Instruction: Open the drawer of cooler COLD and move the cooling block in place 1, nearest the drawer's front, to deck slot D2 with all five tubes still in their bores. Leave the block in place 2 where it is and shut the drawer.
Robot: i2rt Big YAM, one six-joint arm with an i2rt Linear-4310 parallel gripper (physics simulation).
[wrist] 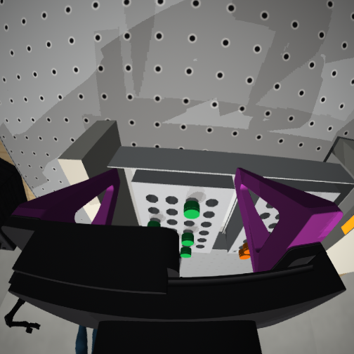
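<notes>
The drawer [230, 162] is open, with its thick front panel [102, 150] at the left in the wrist view. The white cooling block with green-capped tubes [162, 190] lies nearest that panel. Several green caps show, one [191, 209] standing higher in view; the block's near left part is hidden by the gripper body. A second block [325, 200], with an orange-capped tube [244, 251], lies to the right, partly covered by the right finger. My gripper [176, 174] is open and empty, its purple fingers on either side of the green-capped block in view. Their exact height over it is unclear.
The perforated grey deck [210, 87] stretches beyond the drawer. A dark-edged grey box part [345, 150] stands at the right edge, with a cream surface [345, 260] and an orange patch [348, 224] below it. A black object [10, 200] is at the left edge.
</notes>
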